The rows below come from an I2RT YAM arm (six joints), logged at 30 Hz.
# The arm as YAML. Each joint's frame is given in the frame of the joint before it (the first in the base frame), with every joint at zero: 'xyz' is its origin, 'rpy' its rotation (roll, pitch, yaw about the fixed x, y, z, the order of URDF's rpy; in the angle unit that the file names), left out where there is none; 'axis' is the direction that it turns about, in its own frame. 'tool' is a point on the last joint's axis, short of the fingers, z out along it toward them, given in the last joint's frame.
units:
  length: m
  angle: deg
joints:
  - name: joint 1
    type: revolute
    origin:
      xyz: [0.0, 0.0, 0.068]
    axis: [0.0, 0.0, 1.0]
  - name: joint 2
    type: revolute
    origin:
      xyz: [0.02, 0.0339, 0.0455]
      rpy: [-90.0, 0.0, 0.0]
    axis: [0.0, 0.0, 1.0]
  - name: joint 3
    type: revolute
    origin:
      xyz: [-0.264, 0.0, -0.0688]
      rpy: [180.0, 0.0, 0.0]
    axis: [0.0, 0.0, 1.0]
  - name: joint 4
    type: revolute
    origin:
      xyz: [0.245, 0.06, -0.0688]
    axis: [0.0, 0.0, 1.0]
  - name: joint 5
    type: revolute
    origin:
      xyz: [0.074, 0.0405, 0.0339]
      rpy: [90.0, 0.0, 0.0]
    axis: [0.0, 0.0, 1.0]
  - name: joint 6
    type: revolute
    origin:
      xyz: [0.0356, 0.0, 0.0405]
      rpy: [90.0, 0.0, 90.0]
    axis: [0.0, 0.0, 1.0]
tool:
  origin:
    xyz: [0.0, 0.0, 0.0]
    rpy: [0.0, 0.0, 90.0]
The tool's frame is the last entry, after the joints.
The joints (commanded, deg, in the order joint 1, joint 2, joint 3, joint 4, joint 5, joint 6), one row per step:
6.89, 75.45, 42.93, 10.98, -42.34, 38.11
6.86, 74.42, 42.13, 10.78, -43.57, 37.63
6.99, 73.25, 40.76, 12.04, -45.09, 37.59
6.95, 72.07, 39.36, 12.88, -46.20, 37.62
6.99, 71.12, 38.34, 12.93, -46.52, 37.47
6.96, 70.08, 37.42, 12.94, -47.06, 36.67
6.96, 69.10, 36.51, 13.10, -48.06, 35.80
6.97, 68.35, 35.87, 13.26, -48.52, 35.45
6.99, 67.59, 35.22, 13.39, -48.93, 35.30
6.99, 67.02, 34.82, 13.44, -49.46, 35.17
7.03, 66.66, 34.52, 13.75, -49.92, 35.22
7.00, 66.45, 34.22, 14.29, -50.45, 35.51
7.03, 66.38, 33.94, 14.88, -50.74, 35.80
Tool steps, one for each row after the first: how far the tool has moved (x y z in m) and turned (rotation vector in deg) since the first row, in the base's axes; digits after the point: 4 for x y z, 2 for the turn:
-0.0047, -0.0002, 0.0000, 0.17, -0.34, 1.24
-0.0103, 0.0005, -0.0004, 0.80, -1.36, 2.80
-0.0159, 0.0001, -0.0018, 1.27, -1.91, 3.80
-0.0203, -0.0001, -0.0034, 1.30, -1.99, 4.17
-0.0248, -0.0006, -0.0042, 1.04, -2.73, 4.85
-0.0292, -0.0007, -0.0050, 0.92, -3.60, 6.00
-0.0324, -0.0008, -0.0053, 0.91, -4.13, 6.52
-0.0355, -0.0010, -0.0057, 0.99, -4.48, 6.96
-0.0378, -0.0010, -0.0056, 1.12, -4.79, 7.49
-0.0393, -0.0009, -0.0053, 1.33, -5.11, 7.95
-0.0403, -0.0009, -0.0053, 1.70, -5.31, 8.35
-0.0409, -0.0007, -0.0056, 1.99, -5.45, 8.59

